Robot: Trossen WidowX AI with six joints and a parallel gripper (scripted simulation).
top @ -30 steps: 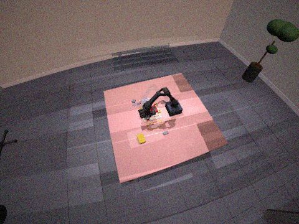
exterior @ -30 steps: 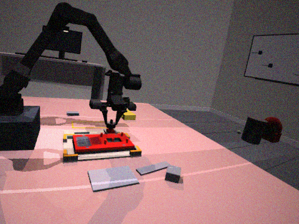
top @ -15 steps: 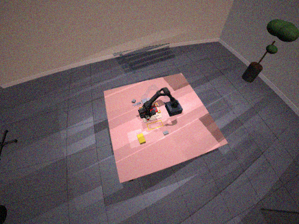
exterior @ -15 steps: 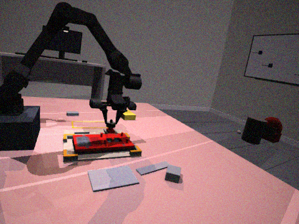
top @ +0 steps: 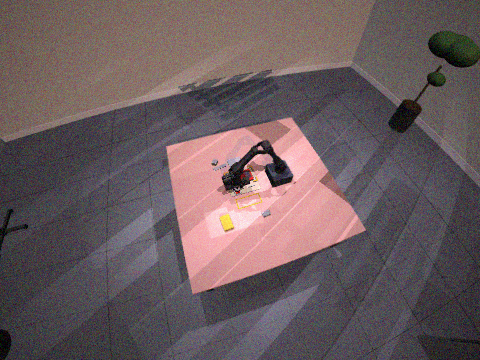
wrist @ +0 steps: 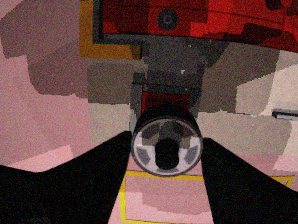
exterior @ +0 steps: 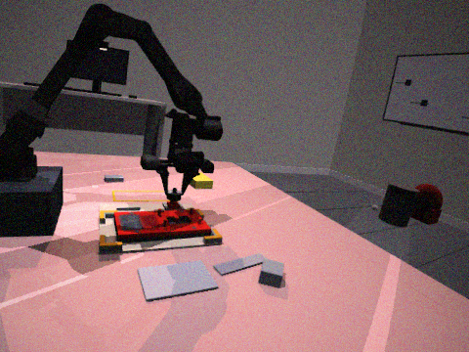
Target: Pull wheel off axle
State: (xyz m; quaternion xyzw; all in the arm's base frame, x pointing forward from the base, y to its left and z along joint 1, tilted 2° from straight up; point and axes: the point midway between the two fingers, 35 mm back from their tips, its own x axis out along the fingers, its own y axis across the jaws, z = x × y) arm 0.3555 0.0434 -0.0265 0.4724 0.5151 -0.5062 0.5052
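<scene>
The black wheel is right at my gripper tip. Also, from my gripper tip: yellow block 230 mm to the left, 140 mm ahead, 30 mm below; grey block 330 mm to the right, 110 mm ahead, 30 mm below; pale sheet 300 mm to the right, 60 mm behind, 40 mm below.
</scene>
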